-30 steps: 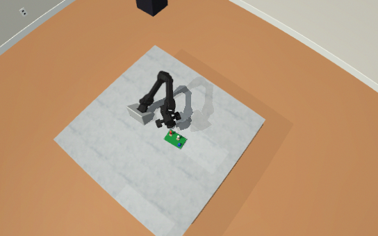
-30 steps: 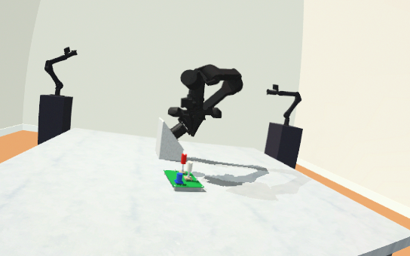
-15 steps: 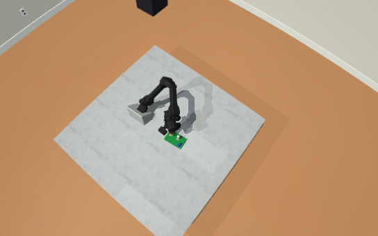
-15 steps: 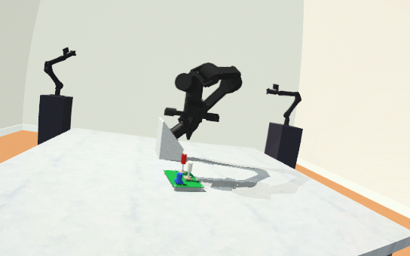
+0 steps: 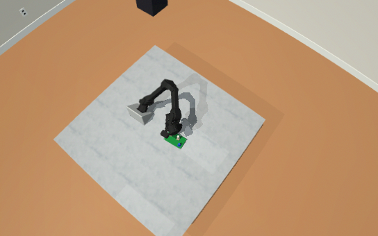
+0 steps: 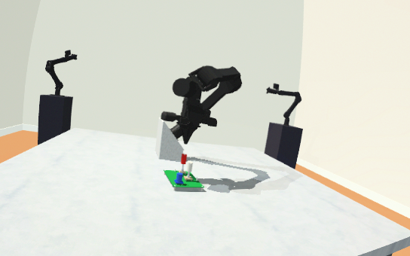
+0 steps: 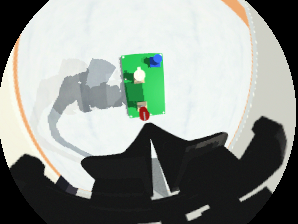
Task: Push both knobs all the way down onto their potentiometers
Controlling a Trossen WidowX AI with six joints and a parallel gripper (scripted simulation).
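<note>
Now: gripper tip 50 mm above the red knob.
</note>
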